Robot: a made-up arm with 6 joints. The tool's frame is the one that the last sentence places.
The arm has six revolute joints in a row. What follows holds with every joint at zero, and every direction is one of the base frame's. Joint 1 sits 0.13 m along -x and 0.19 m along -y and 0.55 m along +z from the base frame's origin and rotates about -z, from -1.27 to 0.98 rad. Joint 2 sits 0.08 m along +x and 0.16 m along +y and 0.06 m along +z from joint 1 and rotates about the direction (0.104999, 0.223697, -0.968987), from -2.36 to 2.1 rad. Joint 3 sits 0.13 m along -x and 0.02 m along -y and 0.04 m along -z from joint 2 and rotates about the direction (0.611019, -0.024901, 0.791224), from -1.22 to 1.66 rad. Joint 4 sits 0.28 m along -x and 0.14 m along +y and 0.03 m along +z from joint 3 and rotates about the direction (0.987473, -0.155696, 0.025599), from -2.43 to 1.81 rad. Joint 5 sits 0.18 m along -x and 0.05 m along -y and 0.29 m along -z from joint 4 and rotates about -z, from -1.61 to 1.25 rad. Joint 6 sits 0.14 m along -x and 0.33 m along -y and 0.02 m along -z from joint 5 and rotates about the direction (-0.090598, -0.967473, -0.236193), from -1.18 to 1.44 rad. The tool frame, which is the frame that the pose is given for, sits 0.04 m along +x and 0.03 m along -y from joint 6; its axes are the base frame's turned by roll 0.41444, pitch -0.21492 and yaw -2.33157 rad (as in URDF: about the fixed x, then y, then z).
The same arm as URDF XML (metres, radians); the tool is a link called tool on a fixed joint. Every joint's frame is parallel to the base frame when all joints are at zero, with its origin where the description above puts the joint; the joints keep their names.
<robot name="arm">
  <link name="base_link"/>
  <link name="link1"/>
  <link name="link2"/>
  <link name="link3"/>
  <link name="link4"/>
  <link name="link5"/>
  <link name="link6"/>
  <link name="tool"/>
  <joint name="joint 1" type="revolute">
    <parent link="base_link"/>
    <child link="link1"/>
    <origin xyz="-0.13 -0.19 0.55"/>
    <axis xyz="0 0 -1"/>
    <limit lower="-1.27" upper="0.98"/>
  </joint>
  <joint name="joint 2" type="revolute">
    <parent link="link1"/>
    <child link="link2"/>
    <origin xyz="0.08 0.16 0.06"/>
    <axis xyz="0.104999 0.223697 -0.968987"/>
    <limit lower="-2.36" upper="2.1"/>
  </joint>
  <joint name="joint 3" type="revolute">
    <parent link="link2"/>
    <child link="link3"/>
    <origin xyz="-0.13 -0.02 -0.04"/>
    <axis xyz="0.611019 -0.024901 0.791224"/>
    <limit lower="-1.22" upper="1.66"/>
  </joint>
  <joint name="joint 4" type="revolute">
    <parent link="link3"/>
    <child link="link4"/>
    <origin xyz="-0.28 0.14 0.03"/>
    <axis xyz="0.987473 -0.155696 0.025599"/>
    <limit lower="-2.43" upper="1.81"/>
  </joint>
  <joint name="joint 5" type="revolute">
    <parent link="link4"/>
    <child link="link5"/>
    <origin xyz="-0.18 -0.05 -0.29"/>
    <axis xyz="0 0 -1"/>
    <limit lower="-1.61" upper="1.25"/>
  </joint>
  <joint name="joint 6" type="revolute">
    <parent link="link5"/>
    <child link="link6"/>
    <origin xyz="-0.14 -0.33 -0.02"/>
    <axis xyz="-0.090598 -0.967473 -0.236193"/>
    <limit lower="-1.18" upper="1.44"/>
  </joint>
  <joint name="tool_fixed" type="fixed">
    <parent link="link6"/>
    <child link="tool"/>
    <origin xyz="0.04 -0.03 0" rpy="0.4144 -0.2149 -2.3316"/>
  </joint>
</robot>

